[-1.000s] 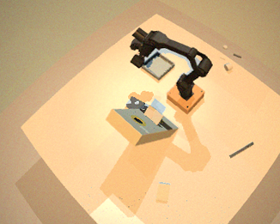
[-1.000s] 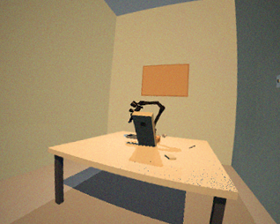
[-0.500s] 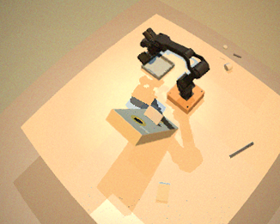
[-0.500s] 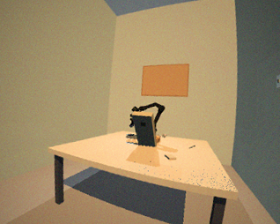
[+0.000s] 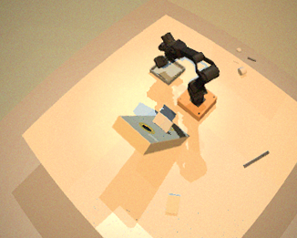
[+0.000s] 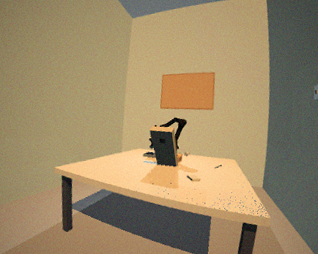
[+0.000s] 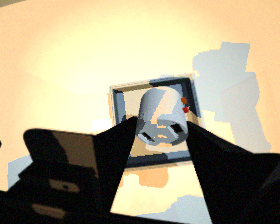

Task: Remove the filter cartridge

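My gripper tip is now 11 cm above the grey tray. Also, from my gripper tip: service panel 37 cm ahead, 29 cm to the left, 6 cm above; round filter cartridge right at my gripper tip; small white cube 32 cm behind, 33 cm to the left, 9 cm below.
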